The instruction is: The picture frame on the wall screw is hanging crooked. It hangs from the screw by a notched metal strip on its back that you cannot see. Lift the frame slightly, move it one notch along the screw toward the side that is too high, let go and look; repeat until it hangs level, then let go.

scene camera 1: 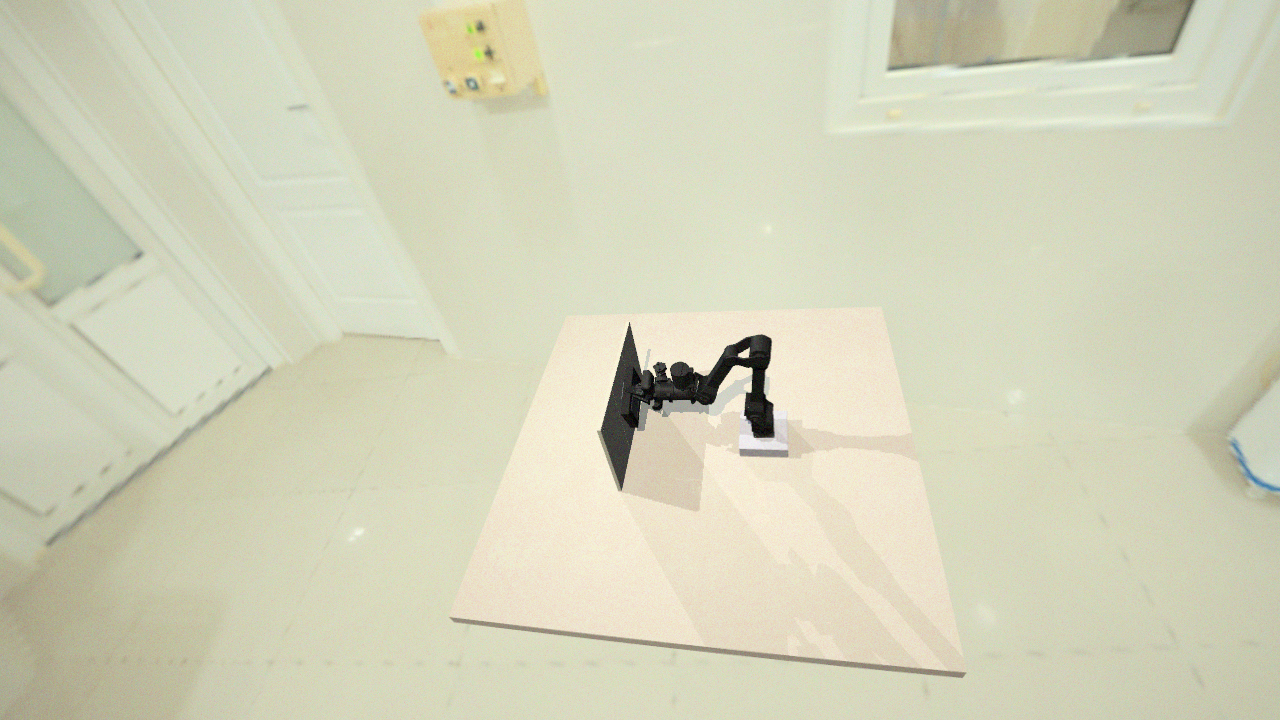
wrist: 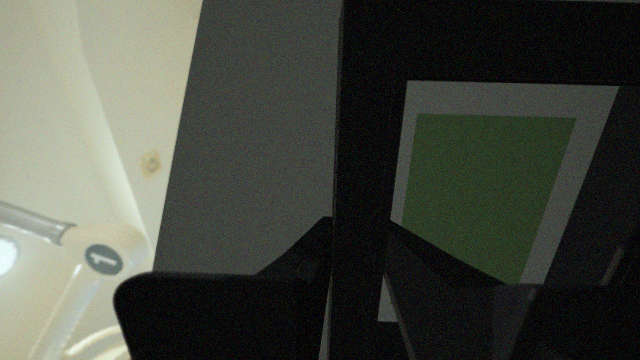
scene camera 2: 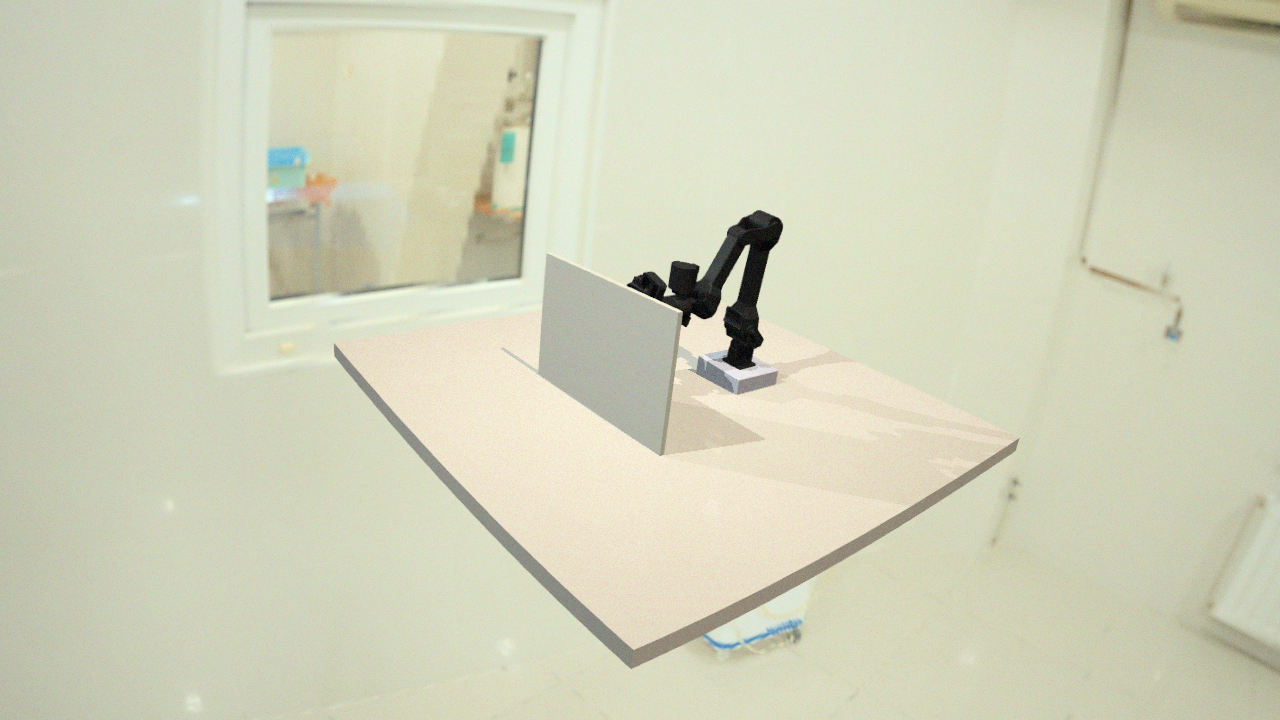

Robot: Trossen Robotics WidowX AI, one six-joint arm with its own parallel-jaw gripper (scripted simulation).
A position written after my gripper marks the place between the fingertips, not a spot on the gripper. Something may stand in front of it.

my gripper: scene camera 1 625, 391; wrist 354, 226; scene camera 2 612, 318
